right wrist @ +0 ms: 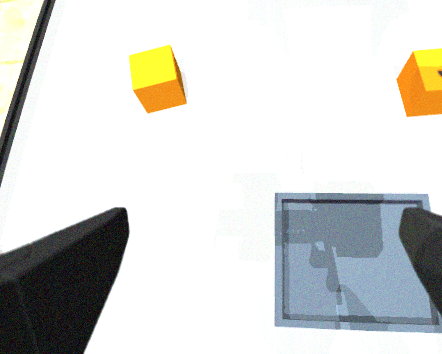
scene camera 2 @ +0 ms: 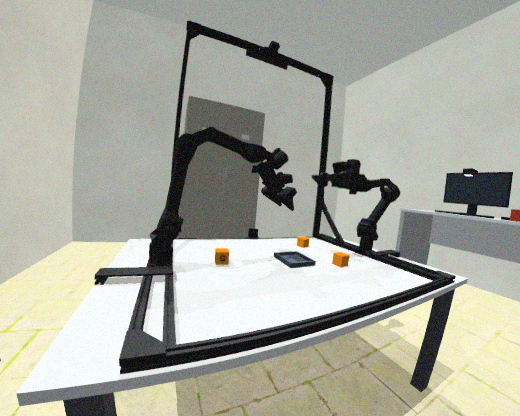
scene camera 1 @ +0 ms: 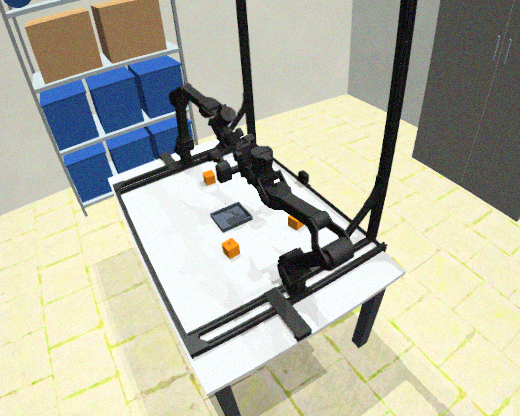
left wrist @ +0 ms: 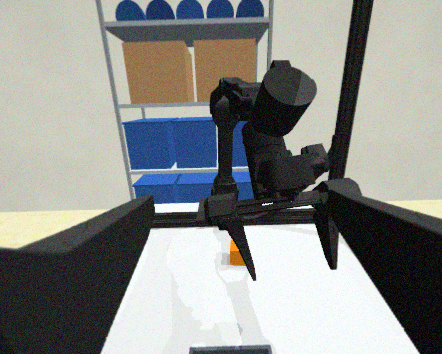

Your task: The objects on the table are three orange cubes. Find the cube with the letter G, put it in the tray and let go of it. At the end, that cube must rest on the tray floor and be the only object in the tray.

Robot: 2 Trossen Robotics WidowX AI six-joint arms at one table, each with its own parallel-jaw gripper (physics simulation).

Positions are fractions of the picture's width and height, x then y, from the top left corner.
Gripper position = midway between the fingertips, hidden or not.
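My left gripper is visible in scene camera 2 (0.61, 0.42), scene camera 1 (0.45, 0.36) and the left wrist view (0.54, 0.57); in the right wrist view the left gripper is out of frame.
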